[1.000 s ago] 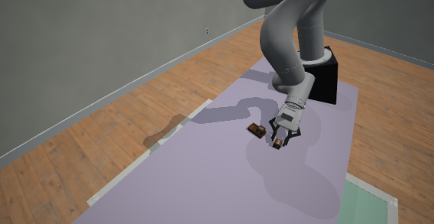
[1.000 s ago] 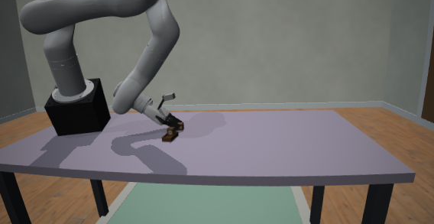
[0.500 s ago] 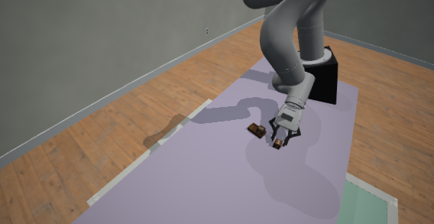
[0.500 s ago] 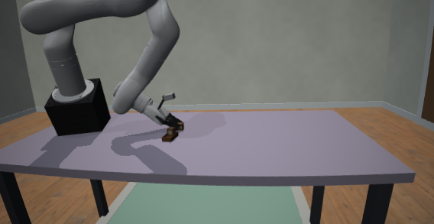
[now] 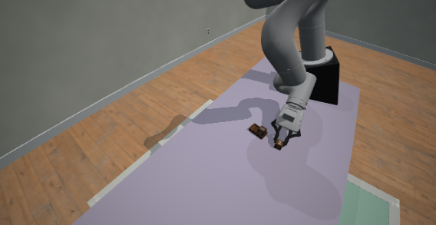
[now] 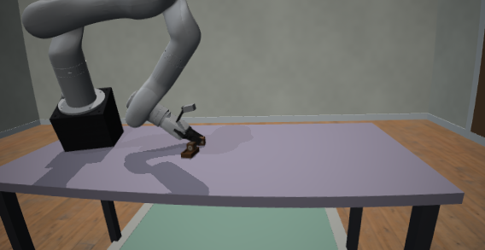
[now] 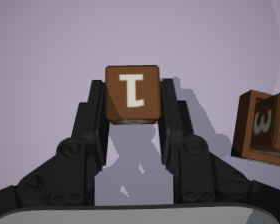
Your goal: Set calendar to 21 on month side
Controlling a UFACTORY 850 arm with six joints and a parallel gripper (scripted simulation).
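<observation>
Right now the brown cube is 2 cm ahead of my hand and 1 cm below it. From my hand the other things lie so: digit cube 9 cm to the right, 1 cm behind; then brown tray 10 cm to the right, 2 cm below, 2 cm behind.
</observation>
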